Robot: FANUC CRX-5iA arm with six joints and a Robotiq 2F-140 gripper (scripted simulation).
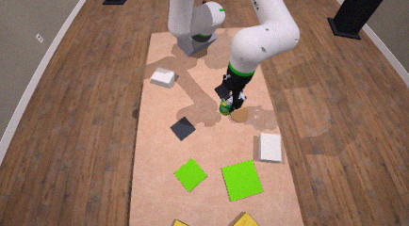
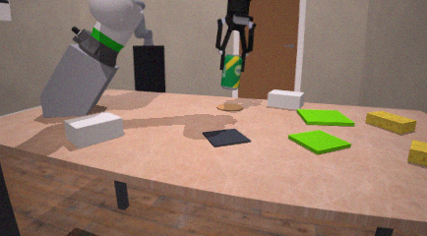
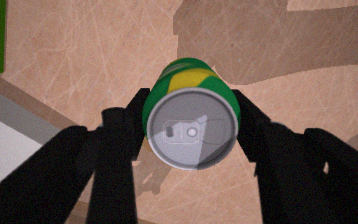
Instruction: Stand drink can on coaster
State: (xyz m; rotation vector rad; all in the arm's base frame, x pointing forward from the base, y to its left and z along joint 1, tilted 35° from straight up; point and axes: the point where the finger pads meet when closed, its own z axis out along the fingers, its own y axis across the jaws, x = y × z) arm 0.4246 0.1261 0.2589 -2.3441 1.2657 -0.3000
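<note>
The round cork coaster is 18 cm below my hand, 8 cm to the left of it and 4 cm behind it. Round my hand: dark square coaster (22 cm to the right, 18 cm below, 9 cm ahead); yellow drink can (3 cm below).
</note>
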